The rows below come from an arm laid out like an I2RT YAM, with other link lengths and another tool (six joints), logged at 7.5 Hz.
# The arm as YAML. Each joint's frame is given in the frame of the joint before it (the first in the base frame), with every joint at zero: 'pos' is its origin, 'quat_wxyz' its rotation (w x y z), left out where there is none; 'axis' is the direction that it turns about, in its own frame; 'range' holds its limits. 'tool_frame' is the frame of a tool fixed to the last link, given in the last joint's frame.
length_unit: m
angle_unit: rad
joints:
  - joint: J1
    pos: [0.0, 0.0, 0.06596]
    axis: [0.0, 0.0, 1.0]
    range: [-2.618, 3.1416]
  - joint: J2
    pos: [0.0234, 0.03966, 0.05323]
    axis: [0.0, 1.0, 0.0]
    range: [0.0, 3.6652]
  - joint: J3
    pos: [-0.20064, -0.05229, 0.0]
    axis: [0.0, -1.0, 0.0]
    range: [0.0, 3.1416]
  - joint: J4
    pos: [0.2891, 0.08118, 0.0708]
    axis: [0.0, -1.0, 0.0]
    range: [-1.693, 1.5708]
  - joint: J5
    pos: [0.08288, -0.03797, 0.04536]
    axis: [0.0, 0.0, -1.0]
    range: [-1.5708, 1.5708]
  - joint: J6
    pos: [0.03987, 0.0, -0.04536]
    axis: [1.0, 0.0, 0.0]
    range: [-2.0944, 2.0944]
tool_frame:
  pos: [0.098, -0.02, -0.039]
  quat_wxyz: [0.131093, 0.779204, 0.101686, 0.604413]
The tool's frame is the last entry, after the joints.
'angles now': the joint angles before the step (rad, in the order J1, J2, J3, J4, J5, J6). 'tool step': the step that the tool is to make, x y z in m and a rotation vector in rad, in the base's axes. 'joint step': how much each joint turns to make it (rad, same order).
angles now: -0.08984, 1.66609, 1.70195, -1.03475, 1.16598, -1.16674
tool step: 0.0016, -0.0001, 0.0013, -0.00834, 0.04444, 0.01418
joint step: 0.00001, -0.00009, -0.00006, -0.00006, 0.00267, -0.04728
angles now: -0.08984, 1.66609, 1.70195, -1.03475, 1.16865, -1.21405
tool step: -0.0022, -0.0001, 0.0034, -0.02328, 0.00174, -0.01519
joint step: 0.00009, 0.00016, 0.00032, -0.00034, 0.02790, 0.00058
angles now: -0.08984, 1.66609, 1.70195, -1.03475, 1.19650, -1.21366
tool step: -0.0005, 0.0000, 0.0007, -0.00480, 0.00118, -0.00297
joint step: 0.00002, -0.00015, -0.00009, -0.00048, 0.00573, -0.00035
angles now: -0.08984, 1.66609, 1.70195, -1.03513, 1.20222, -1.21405
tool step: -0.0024, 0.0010, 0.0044, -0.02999, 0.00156, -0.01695
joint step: 0.00267, 0.00016, 0.00031, 0.00024, 0.03585, 0.00075
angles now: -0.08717, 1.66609, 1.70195, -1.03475, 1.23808, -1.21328
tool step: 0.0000, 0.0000, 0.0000, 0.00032, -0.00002, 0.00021
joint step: 0.00000, -0.00009, 0.00006, -0.00014, -0.00039, -0.00002
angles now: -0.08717, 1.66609, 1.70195, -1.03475, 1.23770, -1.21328
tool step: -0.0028, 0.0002, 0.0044, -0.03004, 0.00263, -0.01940
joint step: 0.00001, 0.00005, 0.00020, -0.00015, 0.03586, 0.00000
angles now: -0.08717, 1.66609, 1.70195, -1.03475, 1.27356, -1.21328
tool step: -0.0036, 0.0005, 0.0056, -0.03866, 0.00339, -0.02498
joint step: -0.00007, -0.00022, -0.00030, 0.00030, 0.04611, -0.00024
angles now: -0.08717, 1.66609, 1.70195, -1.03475, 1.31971, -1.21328
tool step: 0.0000, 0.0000, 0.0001, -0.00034, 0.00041, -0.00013
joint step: -0.00001, 0.00014, 0.00030, -0.00015, 0.00038, -0.00041
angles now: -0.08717, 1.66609, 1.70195, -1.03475, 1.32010, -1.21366
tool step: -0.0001, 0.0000, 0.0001, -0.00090, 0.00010, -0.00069
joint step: -0.00005, 0.00004, -0.00003, -0.00015, 0.00111, 0.00021
